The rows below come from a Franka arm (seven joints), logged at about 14 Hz.
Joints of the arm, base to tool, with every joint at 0 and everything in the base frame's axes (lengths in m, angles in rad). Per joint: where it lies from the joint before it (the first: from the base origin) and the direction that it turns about. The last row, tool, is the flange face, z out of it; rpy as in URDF.
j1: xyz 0 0 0.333 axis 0 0 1
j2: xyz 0 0 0 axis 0 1 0
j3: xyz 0 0 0.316 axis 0 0 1
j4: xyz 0.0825 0 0 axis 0 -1 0
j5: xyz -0.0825 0 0.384 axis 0 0 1
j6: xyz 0 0 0 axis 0 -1 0
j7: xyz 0.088 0 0 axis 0 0 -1
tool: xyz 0 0 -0.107 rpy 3.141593 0 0
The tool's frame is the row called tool.
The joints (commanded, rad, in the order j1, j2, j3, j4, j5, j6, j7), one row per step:
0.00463, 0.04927, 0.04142, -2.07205, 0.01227, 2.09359, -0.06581
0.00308, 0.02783, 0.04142, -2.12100, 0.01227, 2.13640, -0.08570
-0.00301, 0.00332, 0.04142, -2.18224, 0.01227, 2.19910, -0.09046
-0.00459, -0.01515, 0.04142, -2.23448, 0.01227, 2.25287, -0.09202
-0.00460, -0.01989, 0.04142, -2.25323, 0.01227, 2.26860, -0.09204
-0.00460, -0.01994, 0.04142, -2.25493, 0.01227, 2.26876, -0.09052
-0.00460, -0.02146, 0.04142, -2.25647, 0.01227, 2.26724, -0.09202
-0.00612, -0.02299, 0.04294, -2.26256, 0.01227, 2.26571, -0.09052
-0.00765, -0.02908, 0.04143, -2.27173, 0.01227, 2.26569, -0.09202
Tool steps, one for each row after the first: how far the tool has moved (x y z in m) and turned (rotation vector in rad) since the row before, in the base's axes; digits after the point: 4 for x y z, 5 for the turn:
-0.0087, -0.0012, -0.0068, -0.00007, -0.01554, 0.01790
-0.0102, -0.0037, -0.0090, -0.00037, -0.02603, -0.00197
-0.0091, -0.0012, -0.0088, -0.00044, -0.02003, -0.00055
-0.0037, -0.0002, -0.0044, -0.00025, -0.00173, -0.00015
-0.0005, 0.0000, -0.0007, -0.00001, 0.00150, -0.00152
-0.0006, 0.0000, 0.0000, -0.00016, 0.00152, 0.00151
-0.0019, -0.0001, -0.0020, -0.00027, 0.00610, -0.00149
-0.0027, -0.0017, -0.0009, -0.00036, 0.00308, -0.00155

